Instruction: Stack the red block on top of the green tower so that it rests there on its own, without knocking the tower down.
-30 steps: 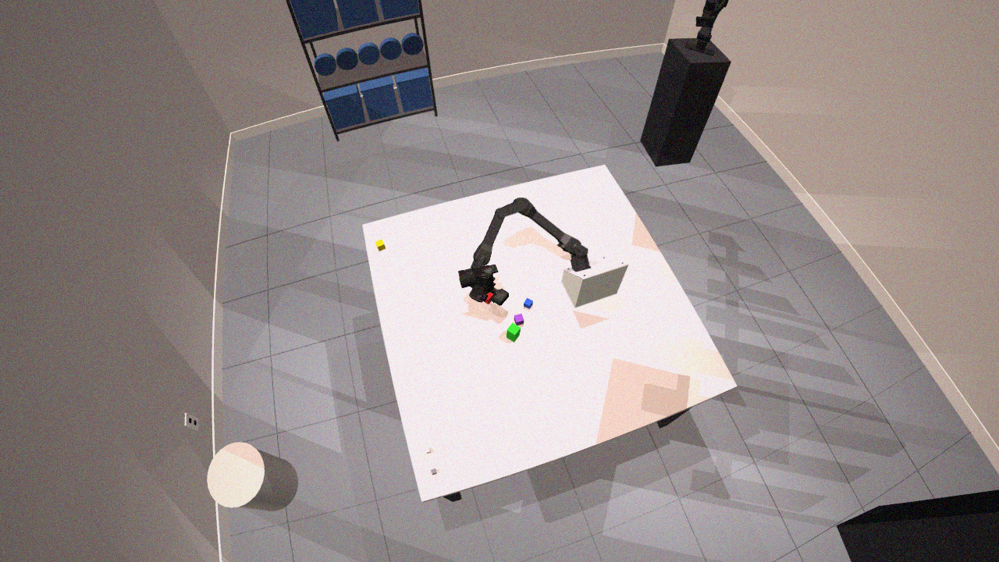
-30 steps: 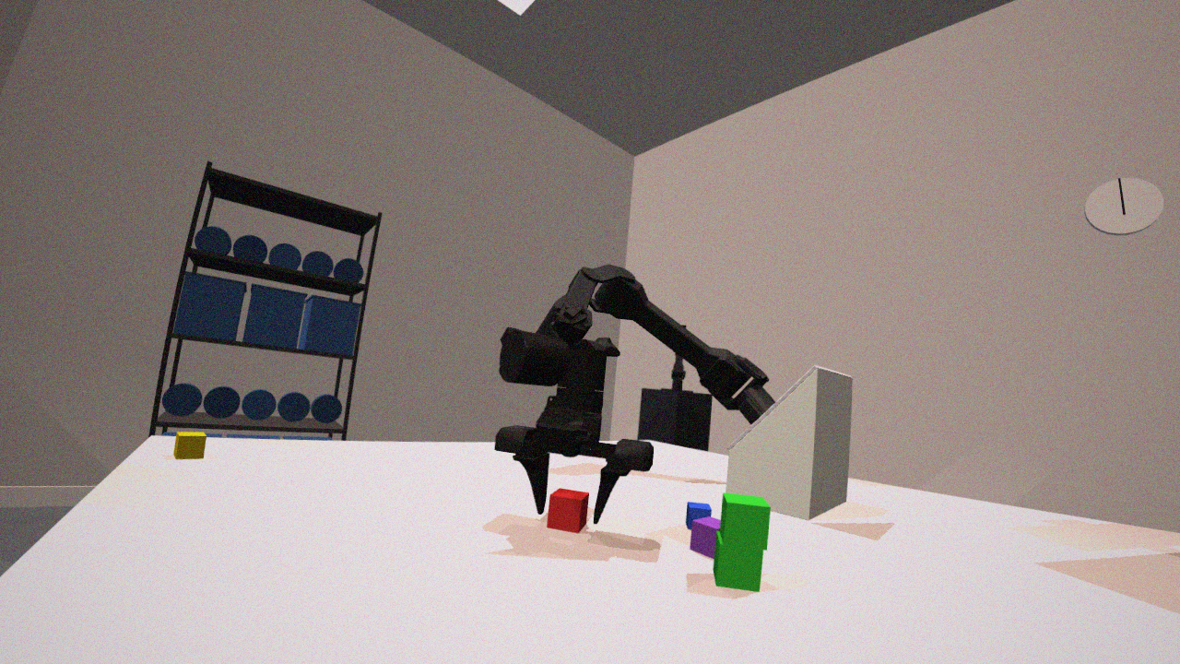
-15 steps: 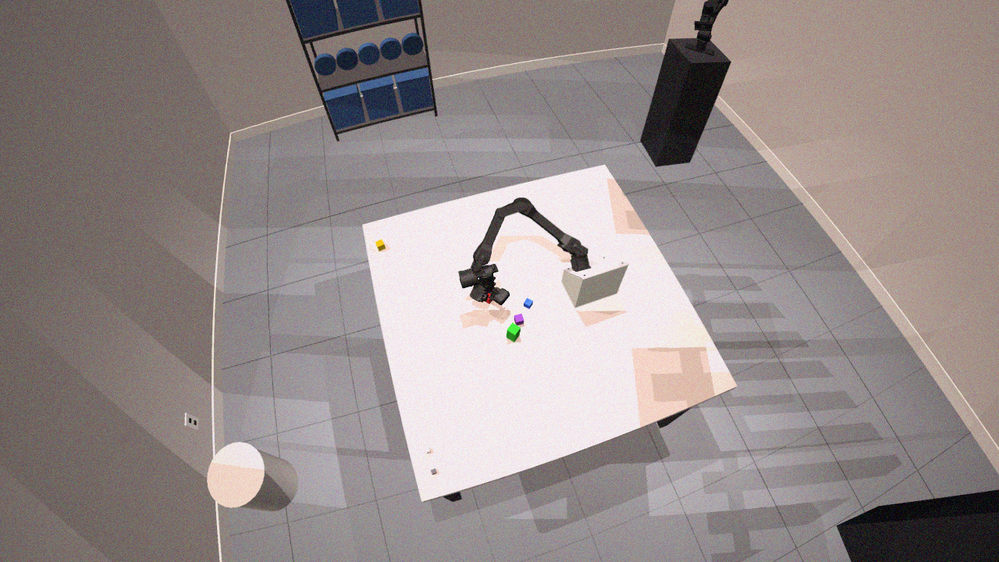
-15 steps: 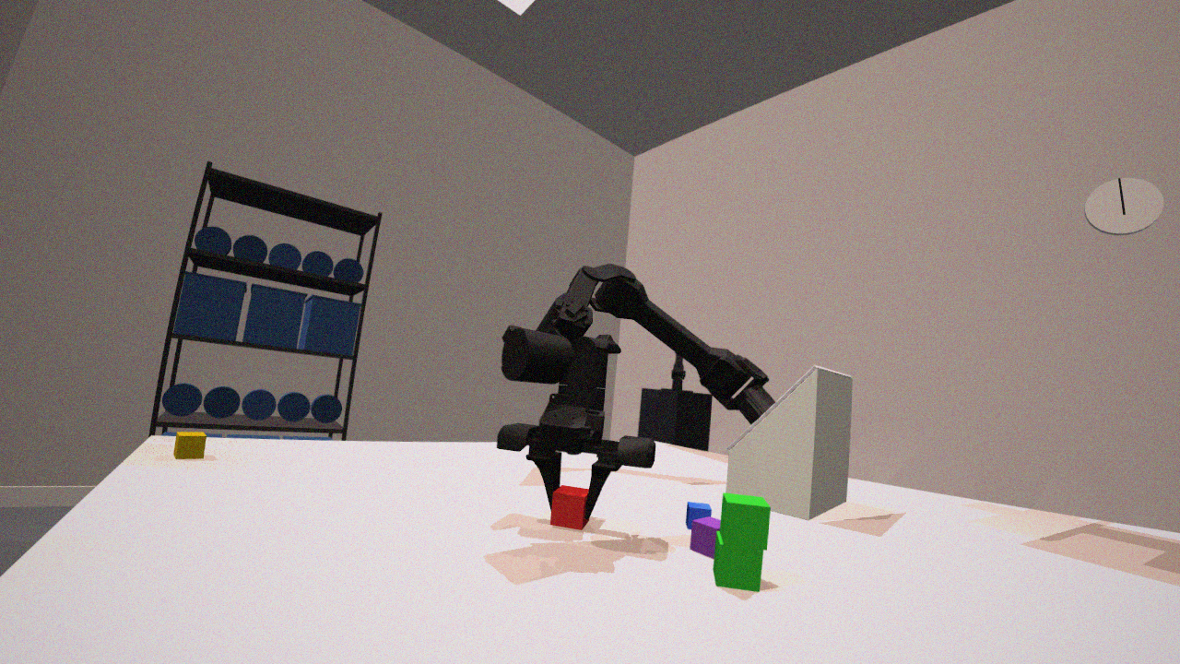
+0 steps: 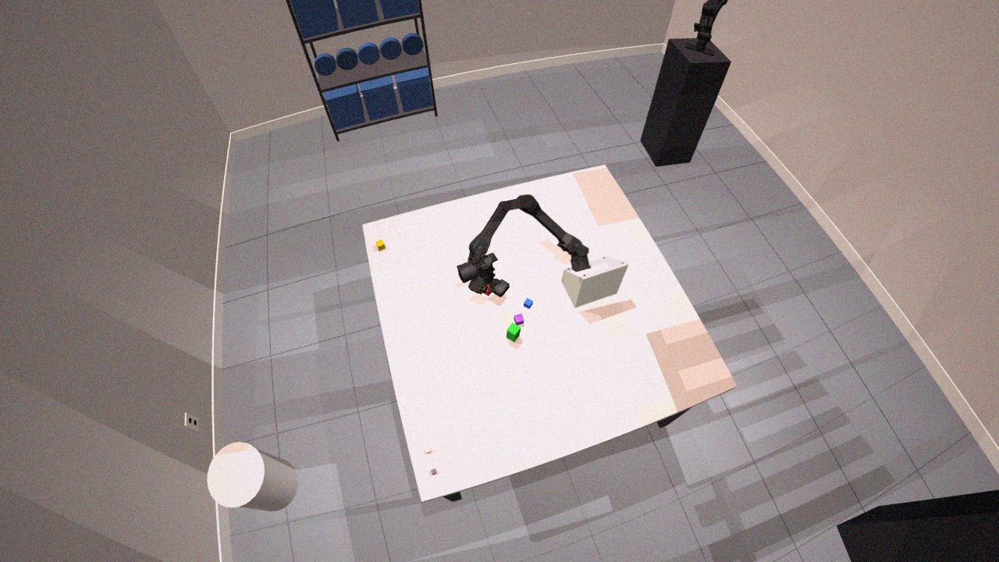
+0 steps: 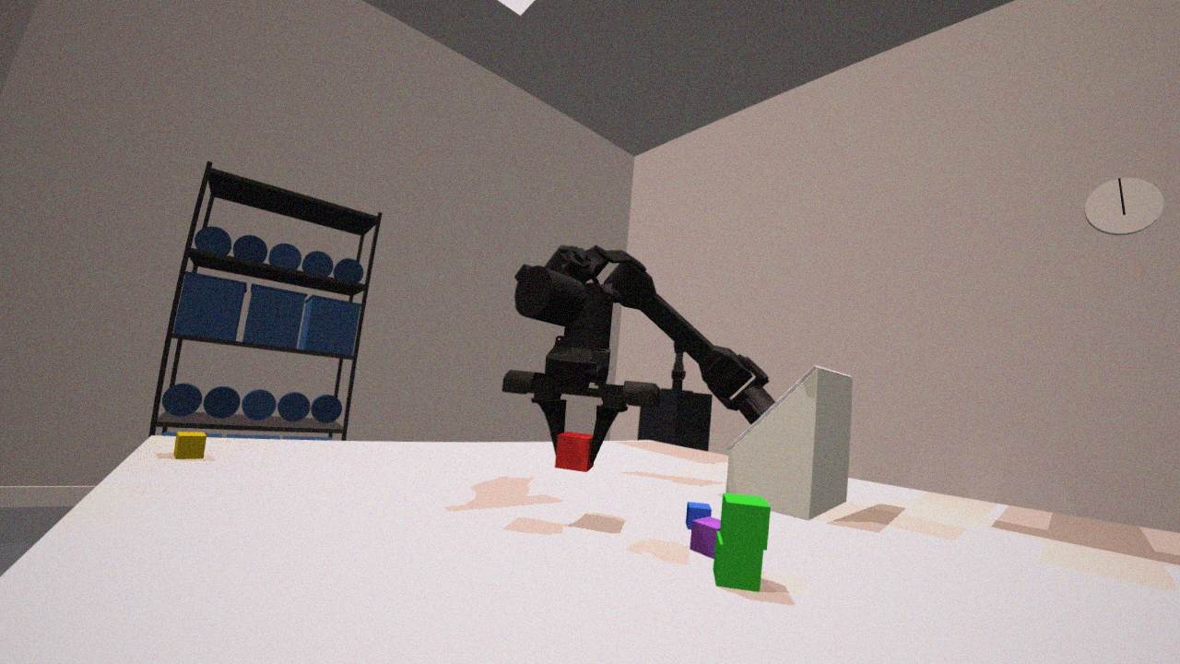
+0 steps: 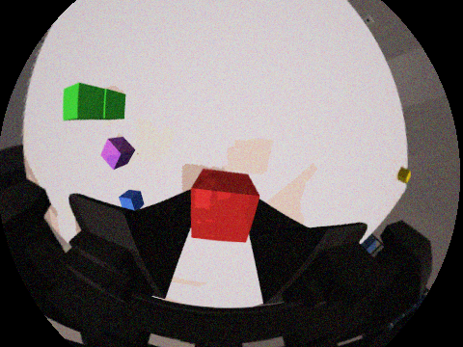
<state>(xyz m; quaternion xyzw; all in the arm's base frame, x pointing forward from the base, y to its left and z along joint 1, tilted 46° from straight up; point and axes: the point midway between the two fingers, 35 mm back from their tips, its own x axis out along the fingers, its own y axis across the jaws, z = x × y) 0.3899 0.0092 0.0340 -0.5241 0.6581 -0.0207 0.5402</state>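
The purple block lies 13 cm to the left of my gripper tip, 10 cm behind it and 6 cm below it. Also, from my gripper tip: blue block: 16 cm behind, 7 cm below, 6 cm to the left; then yellow block: 44 cm ahead, 38 cm to the right, 6 cm below; then red block: 1 cm above.
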